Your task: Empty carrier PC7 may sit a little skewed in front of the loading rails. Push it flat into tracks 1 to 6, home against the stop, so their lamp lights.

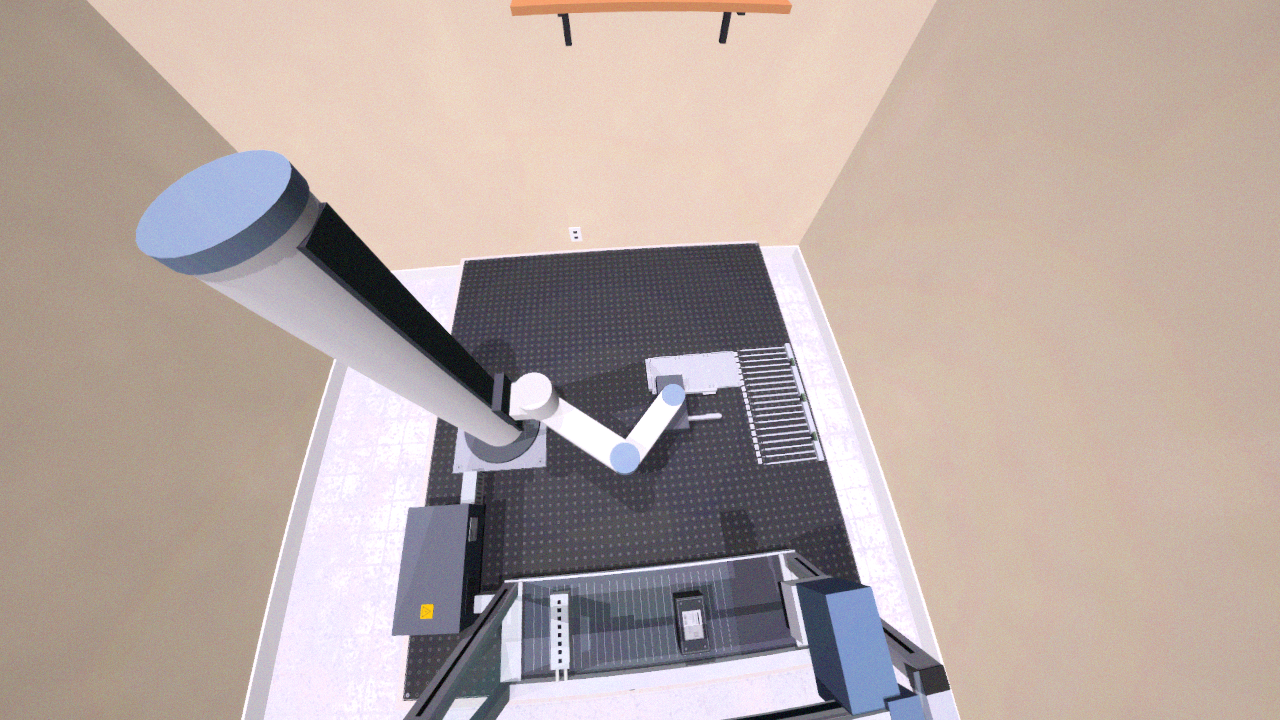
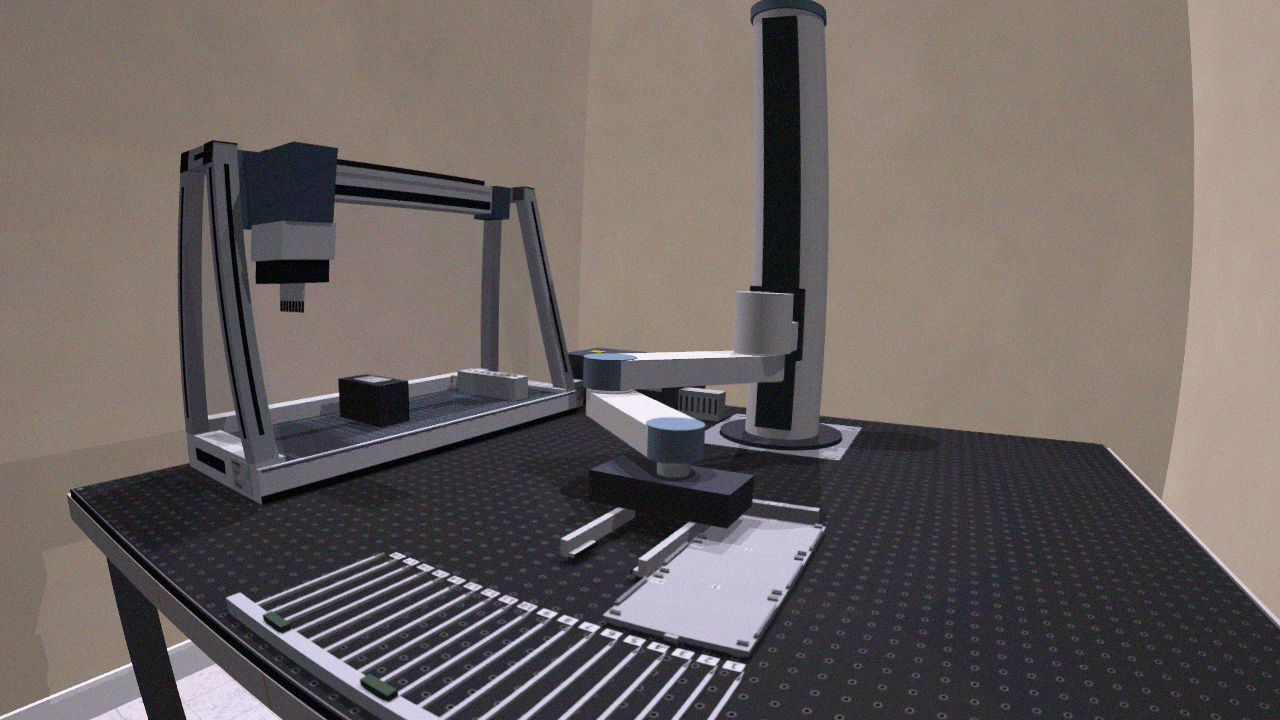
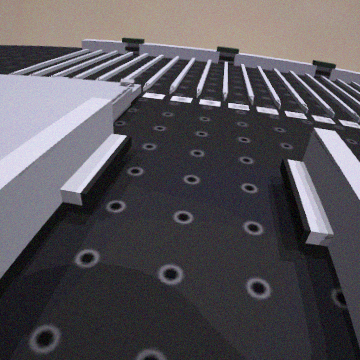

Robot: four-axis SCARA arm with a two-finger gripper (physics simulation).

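Seen in the pictures: gripper, fingertip midpoint: point(image 1: 718, 402) point(image 2: 601, 558) point(image 3: 207, 133); arm's base, link origin: point(image 1: 503, 425) point(image 2: 781, 440).
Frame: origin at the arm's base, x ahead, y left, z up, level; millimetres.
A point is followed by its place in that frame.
Carrier PC7 is a flat, pale, empty plate point(image 1: 702, 368) {y 140, x 690, z 24 mm} point(image 2: 716, 582) {y 127, x 702, z 24 mm} point(image 3: 45, 102) {y 106, x 754, z 24 mm} lying on the table. Its front edge is at the mouths of the low-numbered tracks, and its body is outside them. The loading rails end at a pale stop bar point(image 2: 248, 608) {y -179, x 1024, z 29 mm} point(image 3: 180, 52) {y 64, x 1014, z 21 mm} with dark green blocks on it. My gripper point(image 1: 716, 403) {y 9, x 720, z 31 mm} point(image 2: 603, 557) {y 9, x 720, z 31 mm} point(image 3: 207, 133) {y 9, x 720, z 31 mm} is shut to its closed width, with a gap between its parallel fingers and nothing in it. One finger lies along the carrier's side edge. The dark gripper body hides the carrier's rear corner. I cannot tell whether finger and carrier touch.
A gantry machine point(image 2: 416, 447) {y -450, x 541, z 34 mm} stands on the table, with a black box point(image 1: 691, 622) {y -570, x 527, z 133 mm} point(image 2: 374, 399) {y -528, x 565, z 108 mm} and a white perforated block point(image 1: 559, 631) {y -566, x 205, z 107 mm} point(image 2: 492, 383) {y -545, x 227, z 90 mm} on its deck. A grey cabinet point(image 1: 434, 564) {y -395, x -113, z 128 mm} stands near the arm's column point(image 1: 375, 349) {y -63, x 40, z 669 mm} point(image 2: 816, 223) {y 61, x 43, z 430 mm}.
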